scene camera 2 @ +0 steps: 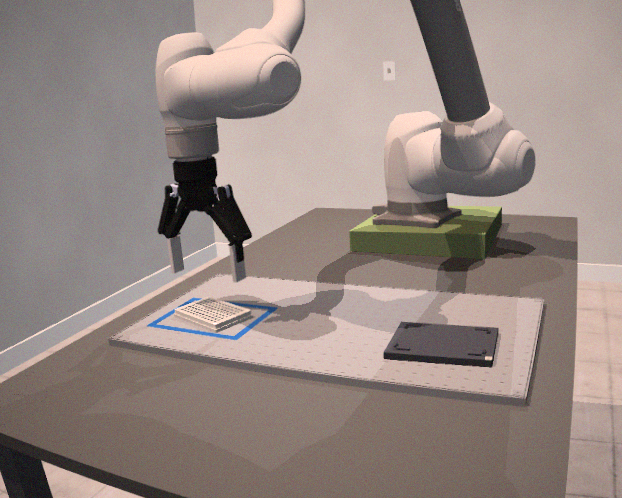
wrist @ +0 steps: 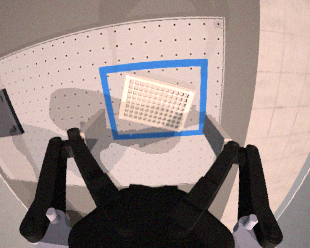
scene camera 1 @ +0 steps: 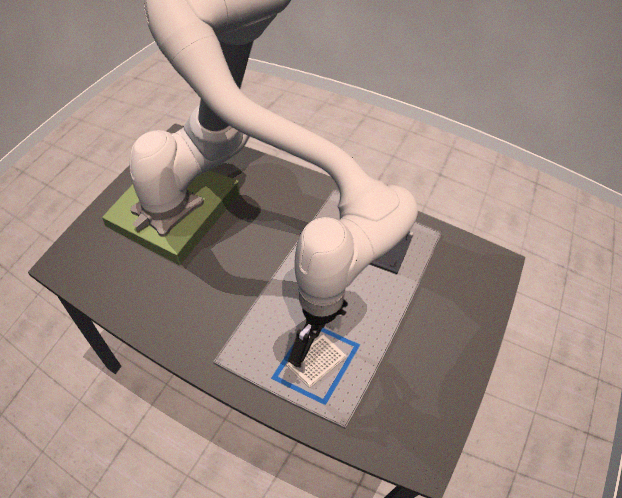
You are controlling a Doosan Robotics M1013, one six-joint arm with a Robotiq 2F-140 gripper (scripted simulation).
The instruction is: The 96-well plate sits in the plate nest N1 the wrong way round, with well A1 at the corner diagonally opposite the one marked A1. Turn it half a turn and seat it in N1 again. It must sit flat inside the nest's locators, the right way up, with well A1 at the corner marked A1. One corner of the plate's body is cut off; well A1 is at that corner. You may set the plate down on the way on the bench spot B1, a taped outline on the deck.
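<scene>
The gripper appears in the pictures, and both scene camera 1 and the wrist view show it as well. A white 96-well plate and a dark plate nest N1 are also to be seen in the pictures.
</scene>
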